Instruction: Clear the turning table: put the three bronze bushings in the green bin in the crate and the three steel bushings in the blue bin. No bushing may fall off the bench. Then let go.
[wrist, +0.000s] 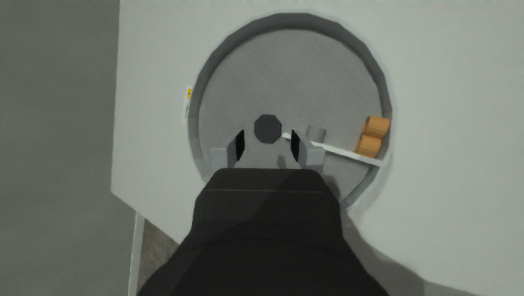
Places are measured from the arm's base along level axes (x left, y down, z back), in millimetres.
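Pixels of known places: gripper, fingertip midpoint: (267, 139).
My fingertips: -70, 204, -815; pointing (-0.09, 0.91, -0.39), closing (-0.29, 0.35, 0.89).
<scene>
Ahead of a thing's pixels: the offset from my fingertips to its middle, as dx, dy, dz. "spot": to the spot under its first point. Level surfaces: height alone.
The round grey turning table @[+5, +158, -62] (290, 70) lies below my gripper (267, 139), which is open and empty above its lower middle part. A steel bushing @[-17, +141, +35] (316, 133) lies on the table just right of the fingers, close beside the white bar. Two bronze bushings @[-55, +141, +116] (377, 127) @[-24, +141, +118] (368, 146) lie side by side against the rim at the right, the lower one close to the outer end of the bar. The crate with the green bin and the blue bin does not show in this view.
A thin white bar @[spot: -4, +128, +91] (345, 152) runs from near the dark hub @[+5, +153, -62] (268, 128) to the right rim of the turning table. A small label @[spot: +15, +153, -302] (187, 104) is on the pale bench @[dy +210] (450, 100) left of the rim. The bench's edge runs down the left side.
</scene>
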